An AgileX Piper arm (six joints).
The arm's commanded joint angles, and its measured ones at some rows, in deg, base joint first. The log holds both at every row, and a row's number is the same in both.
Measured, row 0:
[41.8 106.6 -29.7 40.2 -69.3 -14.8]
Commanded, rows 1 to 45:
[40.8 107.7 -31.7 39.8 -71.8 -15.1]
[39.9 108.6 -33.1 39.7 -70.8 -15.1]
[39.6 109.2 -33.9 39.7 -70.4 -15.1]
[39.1 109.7 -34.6 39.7 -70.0 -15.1]
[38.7 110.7 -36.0 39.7 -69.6 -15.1]
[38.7 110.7 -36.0 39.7 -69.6 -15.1]
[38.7 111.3 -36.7 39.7 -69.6 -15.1]
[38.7 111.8 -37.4 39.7 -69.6 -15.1]
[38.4 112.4 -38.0 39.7 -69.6 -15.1]
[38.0 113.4 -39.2 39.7 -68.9 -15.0]
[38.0 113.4 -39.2 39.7 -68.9 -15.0]
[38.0 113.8 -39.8 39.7 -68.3 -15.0]
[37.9 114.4 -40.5 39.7 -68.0 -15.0]
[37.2 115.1 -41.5 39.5 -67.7 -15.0]
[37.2 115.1 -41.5 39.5 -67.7 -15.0]
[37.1 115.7 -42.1 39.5 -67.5 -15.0]
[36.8 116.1 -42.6 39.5 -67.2 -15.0]
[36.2 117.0 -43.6 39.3 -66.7 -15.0]
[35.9 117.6 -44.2 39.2 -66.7 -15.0]
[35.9 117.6 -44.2 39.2 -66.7 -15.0]
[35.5 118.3 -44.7 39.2 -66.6 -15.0]
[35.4 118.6 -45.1 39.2 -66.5 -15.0]
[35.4 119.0 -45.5 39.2 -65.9 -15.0]
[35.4 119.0 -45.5 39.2 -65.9 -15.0]
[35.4 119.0 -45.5 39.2 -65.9 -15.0]
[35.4 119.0 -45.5 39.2 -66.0 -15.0]
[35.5 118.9 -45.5 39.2 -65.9 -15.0]
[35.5 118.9 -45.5 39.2 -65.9 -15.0]
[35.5 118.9 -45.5 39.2 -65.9 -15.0]
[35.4 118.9 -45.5 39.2 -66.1 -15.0]
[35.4 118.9 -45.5 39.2 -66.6 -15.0]
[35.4 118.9 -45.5 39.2 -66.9 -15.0]
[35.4 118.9 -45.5 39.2 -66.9 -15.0]
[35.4 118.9 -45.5 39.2 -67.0 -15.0]
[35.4 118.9 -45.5 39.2 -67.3 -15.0]
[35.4 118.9 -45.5 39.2 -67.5 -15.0]
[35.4 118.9 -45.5 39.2 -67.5 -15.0]
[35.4 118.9 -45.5 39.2 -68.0 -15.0]
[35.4 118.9 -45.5 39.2 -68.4 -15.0]
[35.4 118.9 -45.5 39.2 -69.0 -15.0]
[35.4 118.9 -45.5 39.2 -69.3 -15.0]
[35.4 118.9 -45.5 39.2 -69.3 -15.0]
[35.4 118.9 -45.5 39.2 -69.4 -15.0]
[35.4 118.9 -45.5 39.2 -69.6 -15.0]
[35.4 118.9 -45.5 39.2 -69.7 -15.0]
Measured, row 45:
[35.5 119.2 -44.9 39.1 -68.2 -14.8]
